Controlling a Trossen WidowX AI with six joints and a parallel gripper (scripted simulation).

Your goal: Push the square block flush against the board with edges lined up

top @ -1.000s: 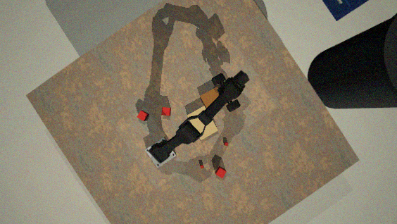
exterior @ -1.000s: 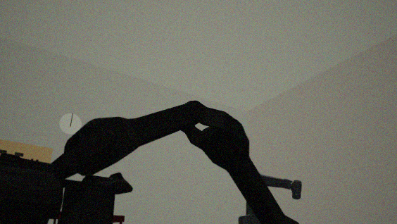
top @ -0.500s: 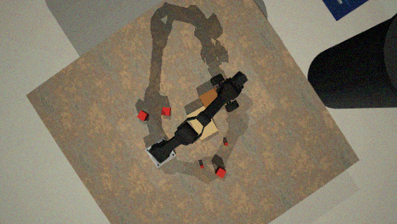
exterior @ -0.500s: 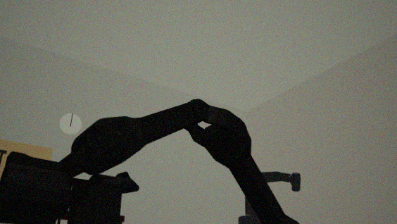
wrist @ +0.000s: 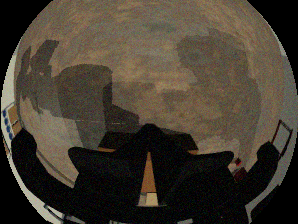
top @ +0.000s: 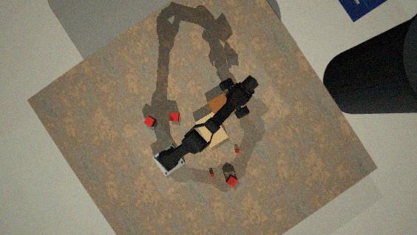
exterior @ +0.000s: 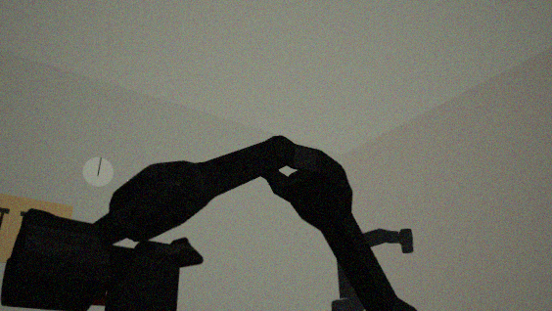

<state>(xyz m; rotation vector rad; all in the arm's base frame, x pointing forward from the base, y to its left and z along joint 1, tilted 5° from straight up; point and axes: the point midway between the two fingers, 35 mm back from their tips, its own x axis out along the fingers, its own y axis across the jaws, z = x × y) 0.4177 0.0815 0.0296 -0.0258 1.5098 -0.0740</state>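
Now: gripper tip 60 mm past the orange square block and 10 mm below it. Round my gripper tip: tan board: 170 mm behind, 70 mm to the right, 10 mm above.
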